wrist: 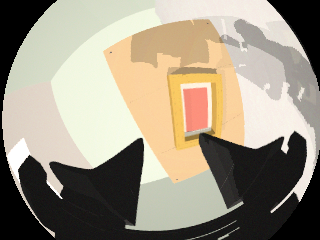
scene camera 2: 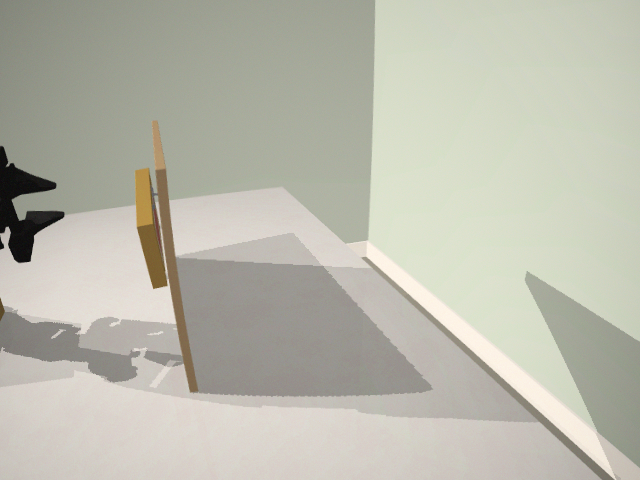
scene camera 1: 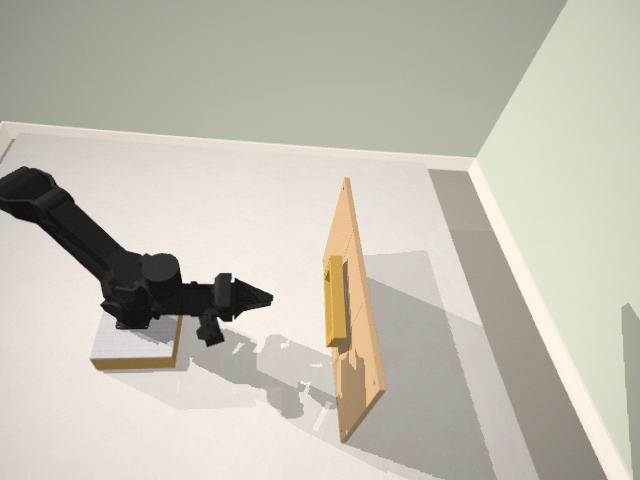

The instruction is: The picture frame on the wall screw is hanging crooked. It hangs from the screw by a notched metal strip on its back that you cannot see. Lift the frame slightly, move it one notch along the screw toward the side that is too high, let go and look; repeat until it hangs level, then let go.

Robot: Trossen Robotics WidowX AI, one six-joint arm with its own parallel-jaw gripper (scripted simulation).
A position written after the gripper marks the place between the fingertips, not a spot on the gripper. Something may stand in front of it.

In view: the gripper (scene camera 1: 272, 300), a yellow picture frame (scene camera 2: 148, 226) and a wall board (scene camera 1: 358, 375).
The yellow picture frame also shows in scene camera 1 (scene camera 1: 335, 322). The gripper also shows in the wrist view (wrist: 172, 140) and in scene camera 2 (scene camera 2: 60, 200). The wall board also shows in the wrist view (wrist: 140, 64) and in scene camera 2 (scene camera 2: 160, 168).
